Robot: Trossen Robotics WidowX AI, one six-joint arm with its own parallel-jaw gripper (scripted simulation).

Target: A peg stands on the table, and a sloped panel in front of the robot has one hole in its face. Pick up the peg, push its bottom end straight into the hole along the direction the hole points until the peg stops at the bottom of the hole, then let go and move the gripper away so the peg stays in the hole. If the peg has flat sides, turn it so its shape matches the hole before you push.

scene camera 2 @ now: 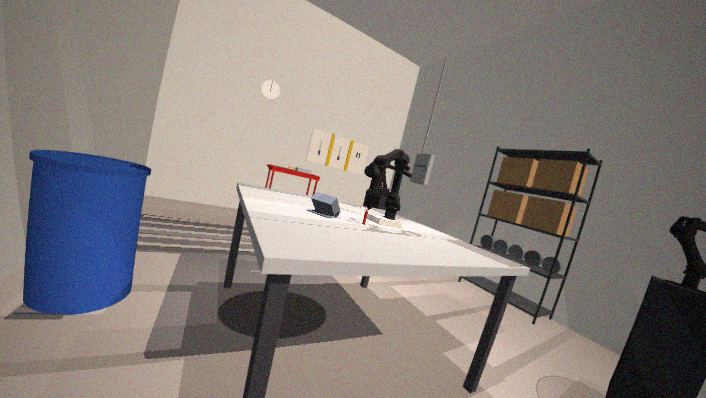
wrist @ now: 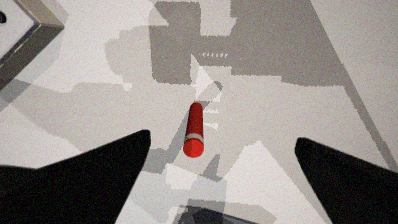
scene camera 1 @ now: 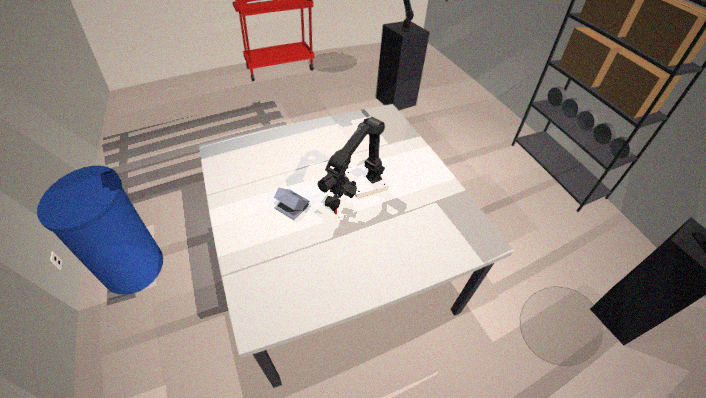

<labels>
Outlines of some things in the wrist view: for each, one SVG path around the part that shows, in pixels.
My gripper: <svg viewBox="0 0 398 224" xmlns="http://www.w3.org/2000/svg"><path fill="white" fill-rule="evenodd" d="M297 139L295 154L299 165L332 224L398 224L398 173L340 152L309 138L299 137ZM150 130L140 130L83 152L81 155L40 168L0 165L0 224L115 224L146 161L151 146Z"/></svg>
A red round peg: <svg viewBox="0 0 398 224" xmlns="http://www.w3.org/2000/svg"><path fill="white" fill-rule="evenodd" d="M197 102L192 103L190 106L183 143L185 155L191 158L199 157L204 151L203 107Z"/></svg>
</labels>
